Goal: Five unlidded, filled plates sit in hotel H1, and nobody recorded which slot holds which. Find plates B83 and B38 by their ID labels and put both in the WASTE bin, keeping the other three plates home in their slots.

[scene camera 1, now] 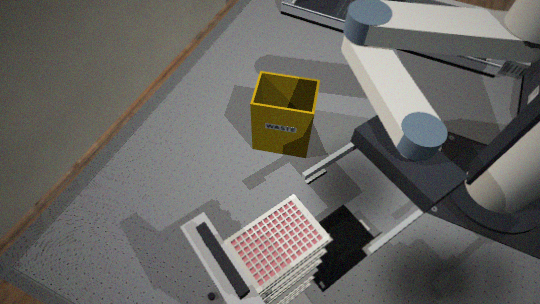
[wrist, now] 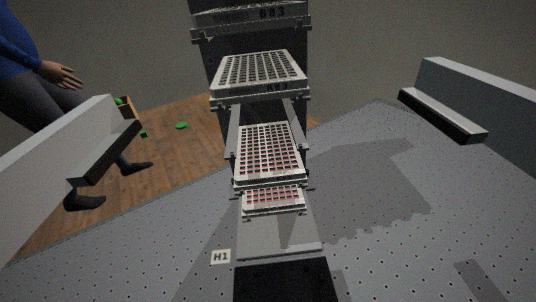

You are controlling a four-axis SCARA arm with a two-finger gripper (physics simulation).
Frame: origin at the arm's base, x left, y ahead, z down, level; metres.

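Where they show: gripper, between the fingertips: (scene camera 1: 333, 212) (wrist: 267, 93); arm's base, origin of its link: (scene camera 1: 490, 191).
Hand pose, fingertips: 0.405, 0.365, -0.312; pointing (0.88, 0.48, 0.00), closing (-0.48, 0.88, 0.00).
Observation:
Each offset is from my fingertips to the top centre of the thing, as dx, dy, dz. "*": to the spot under its first point.
In the wrist view, hotel H1 (wrist: 252, 46) (scene camera 1: 215, 270) stands ahead. A plate labelled B83 @[+0.116, +0.056, -0.036] (wrist: 250, 18) sits high in it, partly cut off by the frame. Below is a plate whose blurred label looks like R83 @[+0.116, +0.056, +0.017] (wrist: 260, 70), then a slot with bare rails (wrist: 233, 131), then two plates with pink wells, an upper @[+0.116, +0.056, +0.123] (wrist: 270, 150) and a lower @[+0.116, +0.056, +0.177] (wrist: 272, 195), their labels unreadable. In the scene view, a top plate @[+0.116, +0.056, -0.089] (scene camera 1: 277, 240) has pink wells. The yellow WASTE bin @[-0.306, +0.223, +0.099] (scene camera 1: 281, 127) shows no plate inside. My gripper (scene camera 1: 342, 212) (wrist: 267, 93) is open and empty, in front of the hotel.
A black pad @[* -0.051, -0.053, +0.239] (scene camera 1: 345, 245) (wrist: 285, 282) lies before the hotel. The H1 tag @[+0.112, -0.057, +0.299] (wrist: 220, 256) is beside it. A long tray-like unit (scene camera 1: 315, 15) lies at the back, behind the arm. A person (wrist: 25, 65) stands beyond the table, near a small crate (wrist: 129, 107).

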